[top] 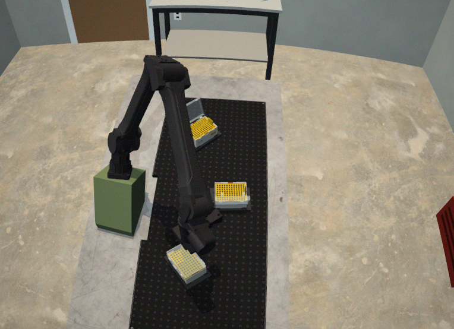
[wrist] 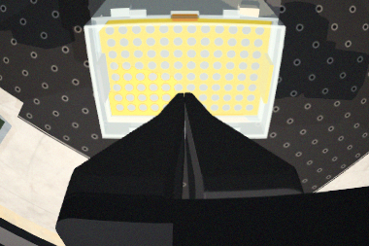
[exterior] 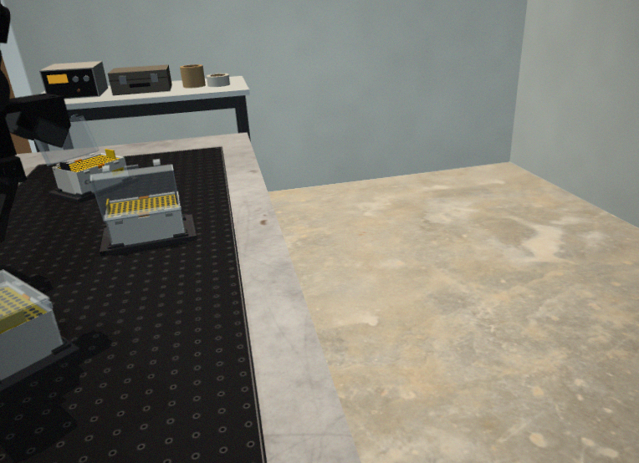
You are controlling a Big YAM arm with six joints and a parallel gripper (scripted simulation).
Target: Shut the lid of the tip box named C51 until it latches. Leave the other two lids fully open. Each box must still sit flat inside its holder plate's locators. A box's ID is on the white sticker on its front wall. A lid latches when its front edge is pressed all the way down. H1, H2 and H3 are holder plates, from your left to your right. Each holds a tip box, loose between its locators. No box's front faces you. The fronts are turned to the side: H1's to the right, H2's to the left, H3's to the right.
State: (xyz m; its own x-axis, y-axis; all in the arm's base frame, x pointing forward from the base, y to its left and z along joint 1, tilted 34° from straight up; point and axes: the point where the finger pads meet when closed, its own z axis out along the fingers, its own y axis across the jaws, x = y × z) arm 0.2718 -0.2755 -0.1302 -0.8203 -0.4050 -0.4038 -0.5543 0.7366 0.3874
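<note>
Now: the yellow tip rack 20 mm behind my hand, 20 mm to the right of it and 80 mm below it. Also, from my hand: tip box lid (140 mm ahead, 210 mm to the left, 40 mm below).
</note>
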